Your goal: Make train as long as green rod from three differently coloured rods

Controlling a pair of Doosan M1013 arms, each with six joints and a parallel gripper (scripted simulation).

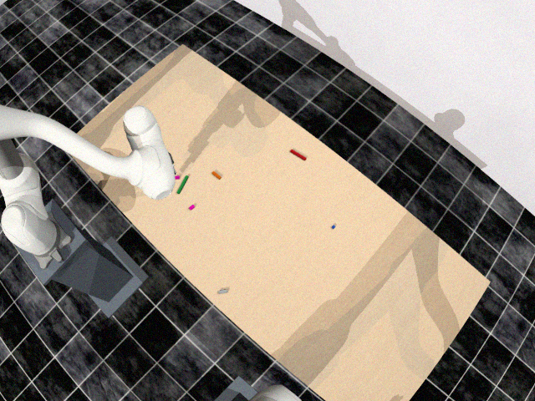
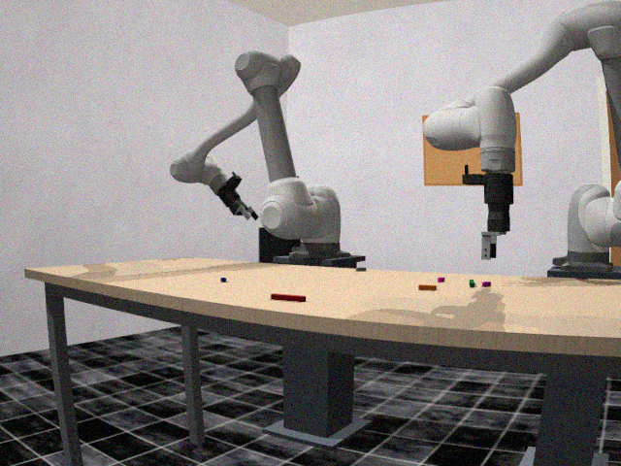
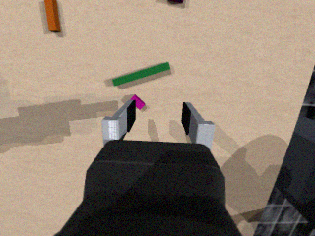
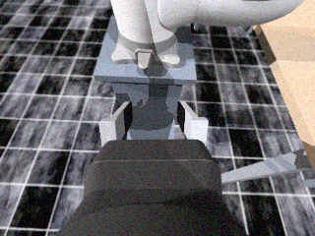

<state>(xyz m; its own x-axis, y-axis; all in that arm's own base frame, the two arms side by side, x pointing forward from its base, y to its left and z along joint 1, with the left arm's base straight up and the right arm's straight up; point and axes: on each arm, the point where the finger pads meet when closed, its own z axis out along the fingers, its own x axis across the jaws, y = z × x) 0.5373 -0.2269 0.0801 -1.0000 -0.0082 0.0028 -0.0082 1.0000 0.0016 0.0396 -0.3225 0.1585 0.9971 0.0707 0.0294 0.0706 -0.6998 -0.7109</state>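
Note:
My left hand is 30 mm short of the green rod, 30 mm to the left of it and 80 mm above it. Round my left hand: orange rod (150 mm ahead, 100 mm to the right, 80 mm below); then grey rod (140 mm behind, 440 mm to the right, 80 mm below); then red rod (430 mm ahead, 260 mm to the right, 80 mm below).

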